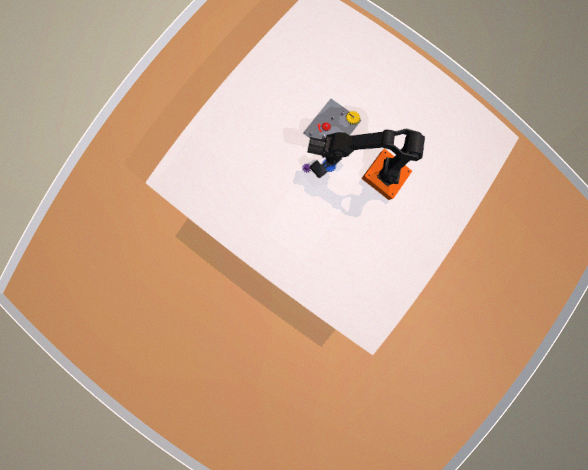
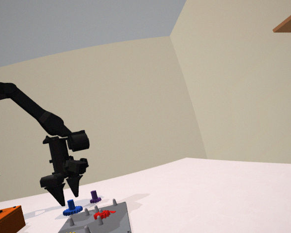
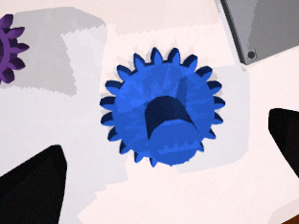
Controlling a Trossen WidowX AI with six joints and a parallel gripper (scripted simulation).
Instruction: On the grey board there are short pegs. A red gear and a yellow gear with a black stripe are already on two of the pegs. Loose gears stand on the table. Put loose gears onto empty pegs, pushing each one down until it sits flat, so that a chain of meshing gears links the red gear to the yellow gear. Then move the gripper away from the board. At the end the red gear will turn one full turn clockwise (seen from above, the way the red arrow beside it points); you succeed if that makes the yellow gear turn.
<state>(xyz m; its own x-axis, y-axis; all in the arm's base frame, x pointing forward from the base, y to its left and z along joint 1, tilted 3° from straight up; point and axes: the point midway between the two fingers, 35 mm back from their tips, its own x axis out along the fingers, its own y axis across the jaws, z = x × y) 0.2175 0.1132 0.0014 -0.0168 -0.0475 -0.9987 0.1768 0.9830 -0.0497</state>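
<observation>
My gripper tip is 2 cm above the blue gear. Round my gripper tip: red gear (12 cm ahead, 12 cm to the right, 2 cm below); purple gear (6 cm ahead, 7 cm to the left, 2 cm below); yellow gear (6 cm ahead, 24 cm to the right, 2 cm below).
</observation>
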